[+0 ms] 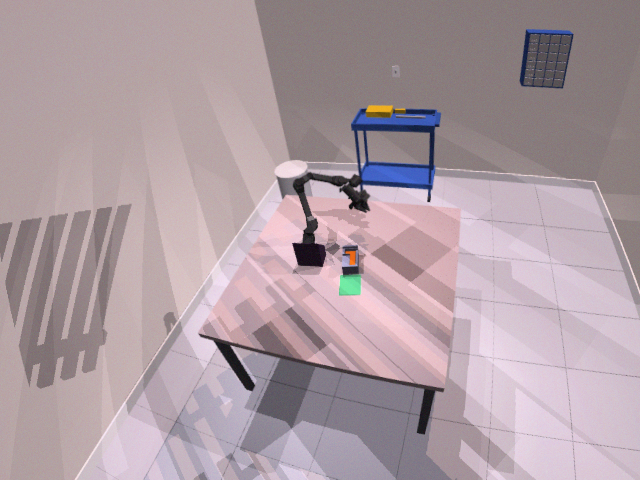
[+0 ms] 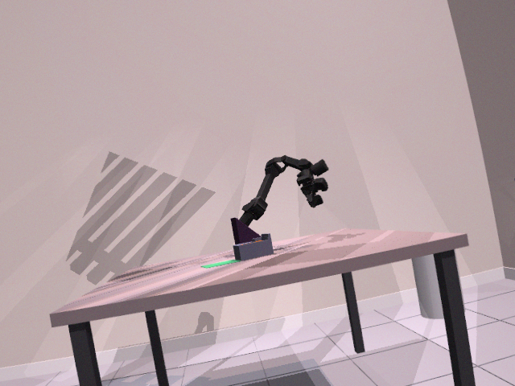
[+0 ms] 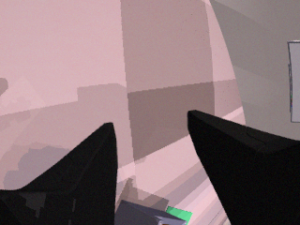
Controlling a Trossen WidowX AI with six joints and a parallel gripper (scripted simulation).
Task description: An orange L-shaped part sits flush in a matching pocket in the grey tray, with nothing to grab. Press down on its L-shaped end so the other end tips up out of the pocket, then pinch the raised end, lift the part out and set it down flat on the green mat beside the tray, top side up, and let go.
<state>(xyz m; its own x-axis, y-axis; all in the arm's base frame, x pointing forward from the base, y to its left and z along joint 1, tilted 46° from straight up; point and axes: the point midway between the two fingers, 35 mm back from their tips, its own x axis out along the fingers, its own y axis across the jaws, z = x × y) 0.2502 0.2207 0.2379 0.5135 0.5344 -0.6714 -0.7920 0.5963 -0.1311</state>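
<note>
Right now my gripper tip is 280 mm to the left of the orange L-shaped part, 130 mm above it and 30 mm past it. Round my gripper tip: green mat 440 mm to the right, 190 mm below, 20 mm ahead.
</note>
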